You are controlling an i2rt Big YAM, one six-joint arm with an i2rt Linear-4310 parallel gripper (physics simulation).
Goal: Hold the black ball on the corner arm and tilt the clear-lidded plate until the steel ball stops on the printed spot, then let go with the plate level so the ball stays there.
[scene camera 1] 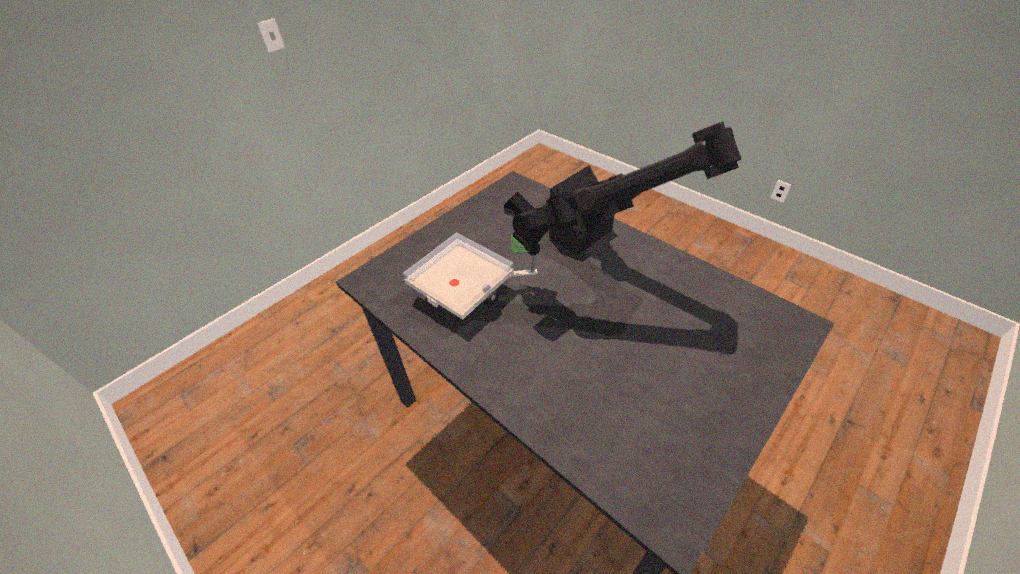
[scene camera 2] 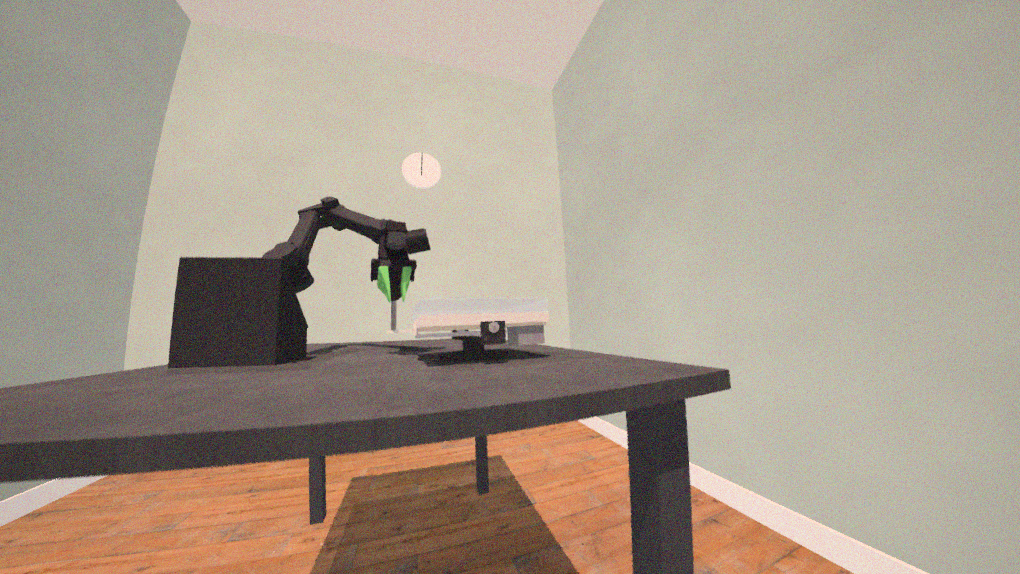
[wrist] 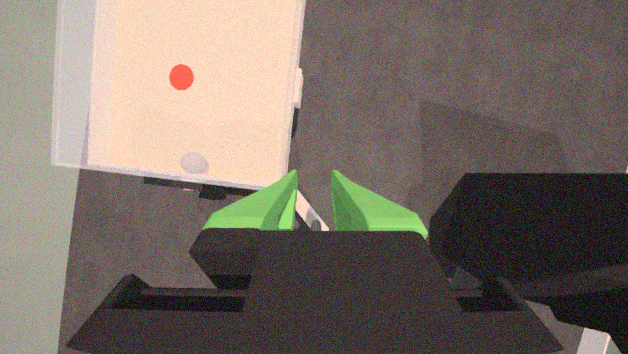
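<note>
The clear-lidded plate (scene camera 1: 467, 258) (scene camera 2: 463, 319) (wrist: 235, 100) stands raised over the table; its tilt looks slight, its exact direction is unclear. The red printed spot (scene camera 1: 454, 282) (wrist: 181, 77) is on its pale floor. The steel ball (scene camera 1: 487, 288) (wrist: 194, 162) is off the spot, near the plate wall closest to my gripper in the wrist view. The corner arm (scene camera 1: 524, 272) (wrist: 304, 202) reaches out from the plate to a thin upright rod (scene camera 2: 393, 315). My green-fingered gripper (scene camera 2: 397, 296) (wrist: 314, 176) is shut on the black ball (scene camera 2: 396, 292) at the rod's top, mostly hidden between the fingers.
The dark table (scene camera 1: 606, 399) (scene camera 2: 356, 406) carries the arm's base and a large black block (scene camera 2: 224, 310). A dark mount (scene camera 2: 472, 347) stands under the plate. A small black box with a light disc (scene camera 2: 492, 331) shows in front of the plate. The plate is near a table corner.
</note>
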